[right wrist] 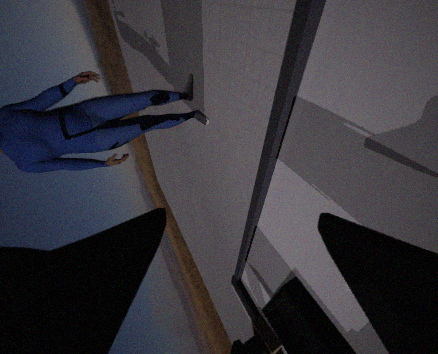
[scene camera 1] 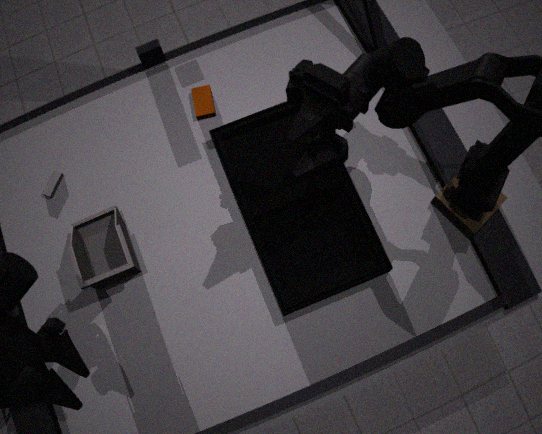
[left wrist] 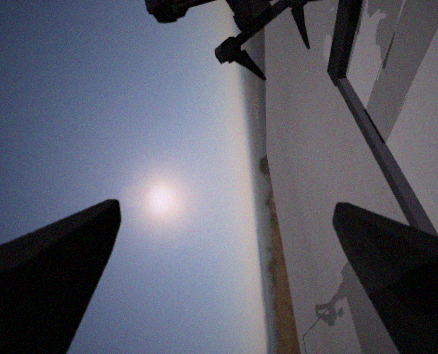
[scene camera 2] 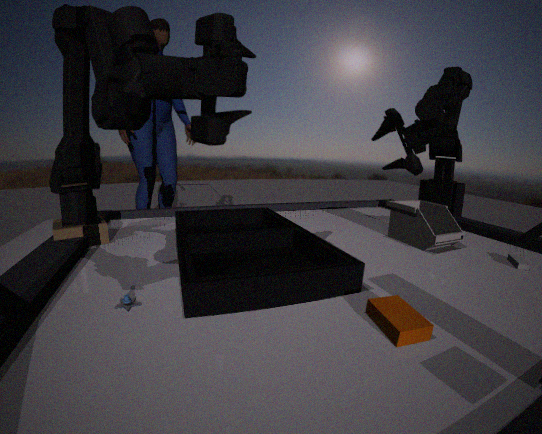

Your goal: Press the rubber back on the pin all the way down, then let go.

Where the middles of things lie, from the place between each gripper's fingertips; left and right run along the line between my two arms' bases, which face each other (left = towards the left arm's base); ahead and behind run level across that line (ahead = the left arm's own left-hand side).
My right gripper is now 25 cm past the grey box (scene camera 1: 101, 251), 14 cm above it and 5 cm to the right of it. From my right hand the other things lie so: black slab (scene camera 1: 314, 237) (42 cm to the left, 21 cm behind, 16 cm below).
My left gripper is now 20 mm past the black slab, 20 mm to the right of it and 260 mm above it. From my left hand the other things lie so: grey box (60 mm behind, 350 mm to the right, 240 mm below).
